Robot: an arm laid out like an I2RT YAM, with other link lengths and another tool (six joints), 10 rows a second.
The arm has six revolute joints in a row. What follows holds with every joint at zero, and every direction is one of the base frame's. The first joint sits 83.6 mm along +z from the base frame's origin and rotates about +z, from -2.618 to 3.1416 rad. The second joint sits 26.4 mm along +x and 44.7 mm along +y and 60.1 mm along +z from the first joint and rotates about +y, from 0 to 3.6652 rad. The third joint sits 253.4 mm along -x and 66 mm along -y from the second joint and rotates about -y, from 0 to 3.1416 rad. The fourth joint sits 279.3 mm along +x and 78.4 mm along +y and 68.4 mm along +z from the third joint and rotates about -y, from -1.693 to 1.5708 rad. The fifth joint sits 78.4 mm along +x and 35.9 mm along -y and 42.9 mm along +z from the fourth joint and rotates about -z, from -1.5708 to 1.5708 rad. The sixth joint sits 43.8 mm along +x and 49.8 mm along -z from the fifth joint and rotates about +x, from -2.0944 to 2.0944 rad. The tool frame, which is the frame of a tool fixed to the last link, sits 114 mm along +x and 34 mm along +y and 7 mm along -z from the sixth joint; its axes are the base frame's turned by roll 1.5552, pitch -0.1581 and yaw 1.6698 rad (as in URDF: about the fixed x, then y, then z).
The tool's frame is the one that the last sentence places.
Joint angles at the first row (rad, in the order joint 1, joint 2, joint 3, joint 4, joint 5, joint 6):
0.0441 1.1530 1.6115 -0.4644 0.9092 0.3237
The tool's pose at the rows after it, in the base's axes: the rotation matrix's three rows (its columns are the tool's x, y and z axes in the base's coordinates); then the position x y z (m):
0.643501 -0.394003 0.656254; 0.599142 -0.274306 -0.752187; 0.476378 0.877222 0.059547; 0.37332 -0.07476 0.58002
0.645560 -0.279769 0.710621; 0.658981 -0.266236 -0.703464; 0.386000 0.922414 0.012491; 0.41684 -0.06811 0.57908
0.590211 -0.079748 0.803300; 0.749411 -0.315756 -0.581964; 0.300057 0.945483 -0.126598; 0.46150 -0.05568 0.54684
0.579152 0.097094 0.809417; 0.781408 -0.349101 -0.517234; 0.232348 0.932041 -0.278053; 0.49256 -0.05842 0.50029
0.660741 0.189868 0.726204; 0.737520 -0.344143 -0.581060; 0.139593 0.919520 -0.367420; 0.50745 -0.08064 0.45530
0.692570 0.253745 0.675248; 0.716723 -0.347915 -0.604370; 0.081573 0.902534 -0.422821; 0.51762 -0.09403 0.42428
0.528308 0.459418 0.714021; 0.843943 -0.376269 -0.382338; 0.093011 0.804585 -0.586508; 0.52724 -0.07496 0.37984
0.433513 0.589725 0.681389; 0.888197 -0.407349 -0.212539; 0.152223 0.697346 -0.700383; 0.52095 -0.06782 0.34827
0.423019 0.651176 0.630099; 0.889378 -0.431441 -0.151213; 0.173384 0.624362 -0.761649; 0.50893 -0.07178 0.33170
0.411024 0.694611 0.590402; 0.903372 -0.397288 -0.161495; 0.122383 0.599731 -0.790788; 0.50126 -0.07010 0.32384
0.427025 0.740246 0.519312; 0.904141 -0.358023 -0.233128; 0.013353 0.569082 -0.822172; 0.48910 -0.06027 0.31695
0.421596 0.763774 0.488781; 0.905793 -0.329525 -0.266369; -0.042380 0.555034 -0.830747; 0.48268 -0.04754 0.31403
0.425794 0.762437 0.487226; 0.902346 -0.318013 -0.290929; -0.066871 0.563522 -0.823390; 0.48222 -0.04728 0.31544
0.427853 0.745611 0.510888; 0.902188 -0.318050 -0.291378; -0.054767 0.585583 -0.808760; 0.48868 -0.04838 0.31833
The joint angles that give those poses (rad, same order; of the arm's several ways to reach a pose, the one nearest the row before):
0.0437 1.3033 1.7859 -0.4595 0.9829 0.3225
0.0311 1.4708 1.9812 -0.5510 0.9012 0.2687
-0.0006 1.6230 2.1506 -0.7338 0.7101 0.2707
-0.0403 1.7470 2.2471 -0.8700 0.5949 0.2707
-0.0666 1.8237 2.2486 -0.9215 0.6498 0.2695
-0.0868 1.8778 2.2486 -0.9466 0.6643 0.2661
-0.1310 1.9175 2.2486 -1.0241 0.3820 0.1852
-0.1810 1.9461 2.2486 -1.1114 0.1799 0.1452
-0.2157 1.9583 2.2490 -1.1843 0.1066 0.1287
-0.2077 1.9656 2.2559 -1.2274 0.1310 0.0914
-0.1558 1.9816 2.2875 -1.3121 0.2451 0.0898
-0.1116 1.9819 2.2898 -1.3487 0.3065 0.0982
-0.1009 1.9800 2.2898 -1.3479 0.3374 0.0978
-0.1028 1.9812 2.2897 -1.3178 0.3344 0.0979

